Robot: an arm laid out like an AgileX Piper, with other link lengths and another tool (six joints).
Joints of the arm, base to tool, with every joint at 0 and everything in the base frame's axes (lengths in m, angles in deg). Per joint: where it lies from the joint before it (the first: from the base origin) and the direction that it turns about. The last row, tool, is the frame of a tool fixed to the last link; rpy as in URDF.
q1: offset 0 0 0.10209 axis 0 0 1
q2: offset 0 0 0 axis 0 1 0
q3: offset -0.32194 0 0.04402 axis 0 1 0
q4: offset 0.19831 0 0.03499 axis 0.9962 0 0.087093
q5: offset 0 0 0 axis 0 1 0
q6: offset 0.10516 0 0.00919 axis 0.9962 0 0.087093
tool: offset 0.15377 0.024 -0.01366 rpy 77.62 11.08 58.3
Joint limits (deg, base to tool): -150..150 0..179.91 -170..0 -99.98..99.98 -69.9..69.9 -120..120
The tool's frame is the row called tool.
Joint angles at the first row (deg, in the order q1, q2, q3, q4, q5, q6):
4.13, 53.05, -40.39, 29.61, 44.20, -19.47
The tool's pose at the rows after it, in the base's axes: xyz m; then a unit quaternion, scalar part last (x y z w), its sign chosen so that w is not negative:
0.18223 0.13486 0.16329 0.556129 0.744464 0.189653 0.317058
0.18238 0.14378 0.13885 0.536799 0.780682 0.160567 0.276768
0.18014 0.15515 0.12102 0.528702 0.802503 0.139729 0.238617
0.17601 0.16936 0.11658 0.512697 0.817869 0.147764 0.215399
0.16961 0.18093 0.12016 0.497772 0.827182 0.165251 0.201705
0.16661 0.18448 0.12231 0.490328 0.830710 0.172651 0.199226
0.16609 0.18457 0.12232 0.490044 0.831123 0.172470 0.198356
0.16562 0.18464 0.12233 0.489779 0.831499 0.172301 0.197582
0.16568 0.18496 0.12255 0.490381 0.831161 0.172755 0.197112
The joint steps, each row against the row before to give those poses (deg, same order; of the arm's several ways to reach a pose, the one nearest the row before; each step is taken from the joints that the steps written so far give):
2.22, 8.31, 0.00, 1.60, -1.39, -2.87
2.49, 7.08, 0.00, 0.41, -0.11, -1.87
2.64, 5.54, 0.00, 0.97, -0.38, -0.09
1.74, 2.63, 0.00, 3.48, 0.15, -3.43
1.05, 0.38, 0.00, 3.20, 0.95, -3.25
0.41, -0.20, 0.00, 0.91, 0.42, -1.16
0.00, 0.00, 0.00, 0.00, 0.11, 0.00
0.00, 0.00, 0.00, 0.00, 0.11, 0.00
0.00, 0.00, 0.00, 0.11, 0.00, 0.00

